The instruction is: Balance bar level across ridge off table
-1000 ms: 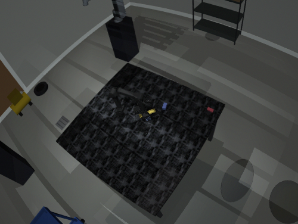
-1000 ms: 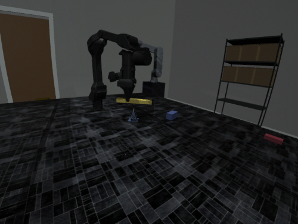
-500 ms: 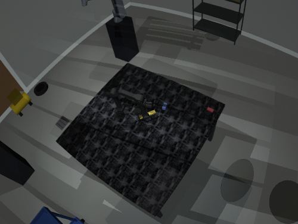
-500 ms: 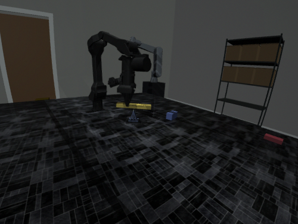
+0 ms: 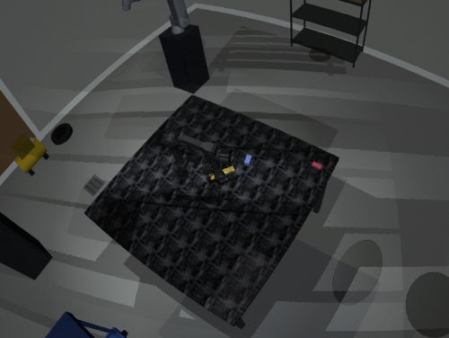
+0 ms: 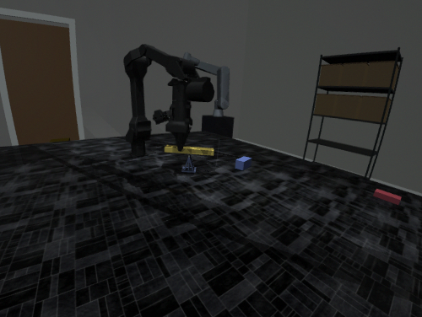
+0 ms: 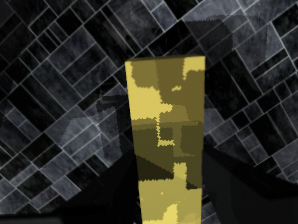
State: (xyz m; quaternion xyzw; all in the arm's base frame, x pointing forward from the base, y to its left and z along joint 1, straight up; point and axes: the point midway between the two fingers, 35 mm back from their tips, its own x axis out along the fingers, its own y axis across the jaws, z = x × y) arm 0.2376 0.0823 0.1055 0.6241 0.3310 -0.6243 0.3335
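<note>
The yellow bar is 2 cm to the left of my gripper tip and 2 cm ahead of it. From my gripper tip the other things lie so: red block (50 cm ahead, 42 cm to the left, 6 cm below); blue cube (22 cm to the left, 8 cm ahead, 5 cm below).
</note>
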